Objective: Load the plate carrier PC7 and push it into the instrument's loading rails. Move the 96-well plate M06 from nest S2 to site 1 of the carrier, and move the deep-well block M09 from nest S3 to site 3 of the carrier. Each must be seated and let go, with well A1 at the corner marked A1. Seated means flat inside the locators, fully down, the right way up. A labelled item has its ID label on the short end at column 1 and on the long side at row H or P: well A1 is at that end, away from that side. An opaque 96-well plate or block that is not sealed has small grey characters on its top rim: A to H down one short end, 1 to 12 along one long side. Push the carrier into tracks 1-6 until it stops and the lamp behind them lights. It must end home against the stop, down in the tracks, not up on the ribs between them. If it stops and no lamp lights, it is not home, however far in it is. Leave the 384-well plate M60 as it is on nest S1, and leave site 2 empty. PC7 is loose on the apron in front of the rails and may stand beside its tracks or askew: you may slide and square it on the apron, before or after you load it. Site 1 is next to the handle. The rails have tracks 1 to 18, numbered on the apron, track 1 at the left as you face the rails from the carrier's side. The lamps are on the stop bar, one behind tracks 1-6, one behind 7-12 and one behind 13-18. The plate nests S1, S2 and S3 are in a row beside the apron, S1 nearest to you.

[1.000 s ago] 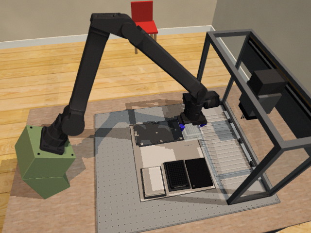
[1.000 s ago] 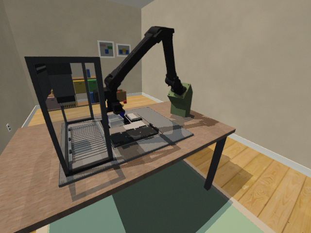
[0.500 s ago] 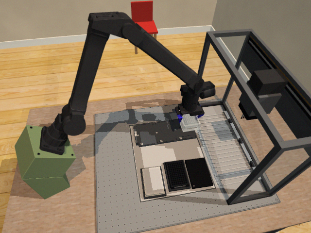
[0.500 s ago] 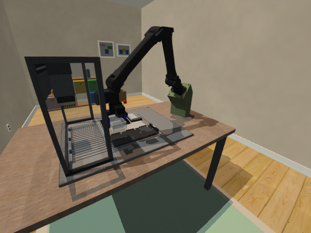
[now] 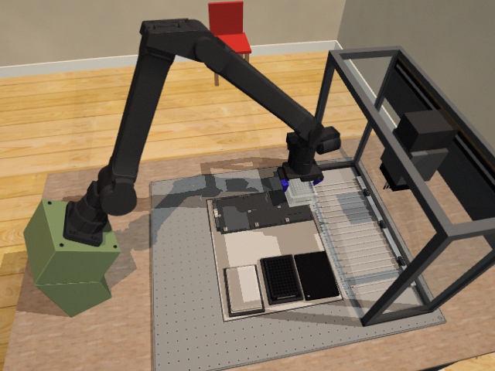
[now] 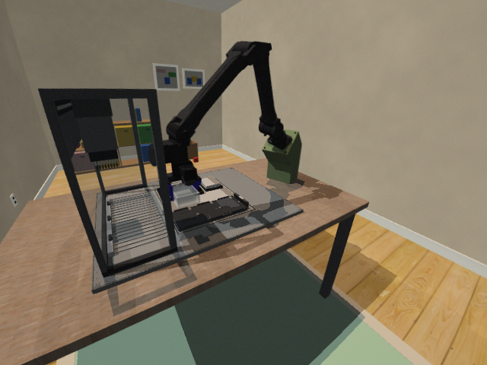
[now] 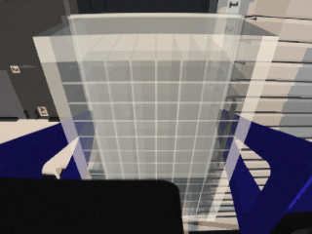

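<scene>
Now: hand 250 mm to the left of the nest S2, 100 mm past it and 100 mm above it. The rest, counted from my hand: clear 96-well plate M06 (right at my hand); nest S3 (260 mm to the right, 100 mm below, 10 mm ahead); dark carrier PC7 (100 mm behind, 90 mm below).
</scene>
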